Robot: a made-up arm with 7 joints.
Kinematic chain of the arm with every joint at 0, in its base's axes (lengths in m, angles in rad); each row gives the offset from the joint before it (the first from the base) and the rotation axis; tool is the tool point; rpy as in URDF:
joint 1: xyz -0.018 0.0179 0.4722 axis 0 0.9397 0.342
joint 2: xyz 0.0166 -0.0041 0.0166 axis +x
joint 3: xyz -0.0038 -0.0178 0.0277 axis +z
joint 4: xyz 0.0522 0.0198 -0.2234 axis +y
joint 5: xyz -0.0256 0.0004 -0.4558 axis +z
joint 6: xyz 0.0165 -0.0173 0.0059 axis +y
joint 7: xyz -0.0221 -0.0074 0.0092 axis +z
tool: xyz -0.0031 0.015 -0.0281 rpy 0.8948 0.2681 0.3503
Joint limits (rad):
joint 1: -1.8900..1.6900
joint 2: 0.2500..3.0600
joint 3: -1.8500..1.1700
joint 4: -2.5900..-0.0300
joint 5: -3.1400..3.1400
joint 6: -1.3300..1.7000
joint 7: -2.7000..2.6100
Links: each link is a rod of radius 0.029 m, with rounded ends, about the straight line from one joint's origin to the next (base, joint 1, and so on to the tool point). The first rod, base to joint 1, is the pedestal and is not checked.
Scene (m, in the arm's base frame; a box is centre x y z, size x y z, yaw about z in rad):
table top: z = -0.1
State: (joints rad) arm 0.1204 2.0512 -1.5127 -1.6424 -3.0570 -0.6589 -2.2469
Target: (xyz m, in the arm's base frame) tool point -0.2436 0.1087 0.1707
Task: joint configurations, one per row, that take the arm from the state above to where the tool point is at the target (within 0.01 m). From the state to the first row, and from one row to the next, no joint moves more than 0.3 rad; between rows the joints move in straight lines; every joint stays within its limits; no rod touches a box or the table.
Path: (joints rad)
1: 0.2240 2.1189 -1.5970 -1.8761 -3.0648 -0.6531 -2.2371
2: 0.3276 2.1866 -1.6814 -2.1099 -3.0726 -0.6474 -2.2273
3: 0.4312 2.2543 -1.7657 -2.3436 -3.0803 -0.6416 -2.2176
4: 0.5347 2.3220 -1.8500 -2.5774 -3.0881 -0.6359 -2.2078

